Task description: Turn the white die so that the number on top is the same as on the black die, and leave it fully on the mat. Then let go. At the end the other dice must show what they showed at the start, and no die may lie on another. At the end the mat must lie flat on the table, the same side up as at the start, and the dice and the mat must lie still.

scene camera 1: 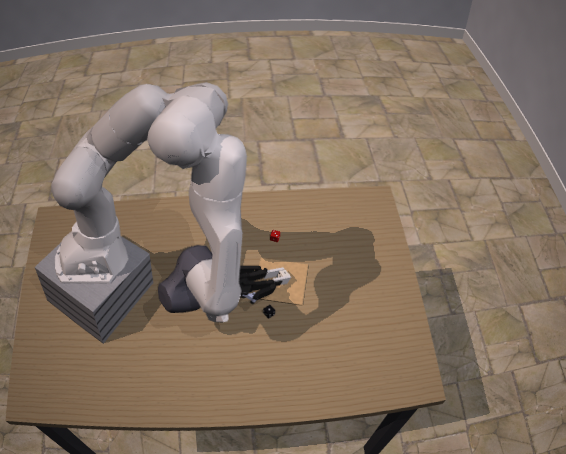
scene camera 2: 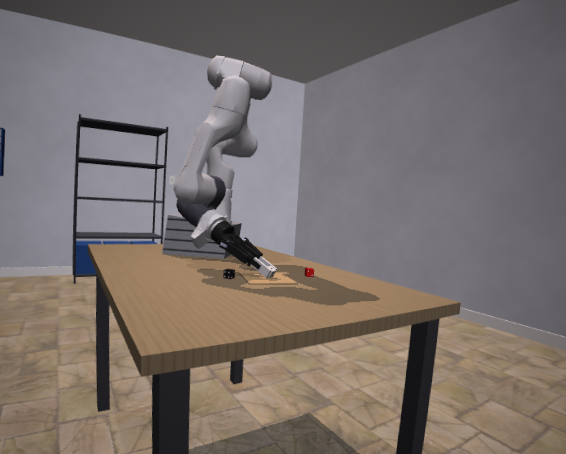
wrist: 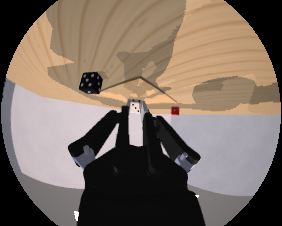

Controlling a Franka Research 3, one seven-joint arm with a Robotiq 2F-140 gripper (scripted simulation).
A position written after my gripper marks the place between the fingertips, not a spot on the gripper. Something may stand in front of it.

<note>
In view: my gripper [scene camera 2: 271, 273] and a tan mat [scene camera 1: 293, 292].
The tan mat also shows in the wrist view [wrist: 139, 88]. My gripper shows as well in scene camera 1 [scene camera 1: 285, 275] and in the wrist view [wrist: 135, 104].
</note>
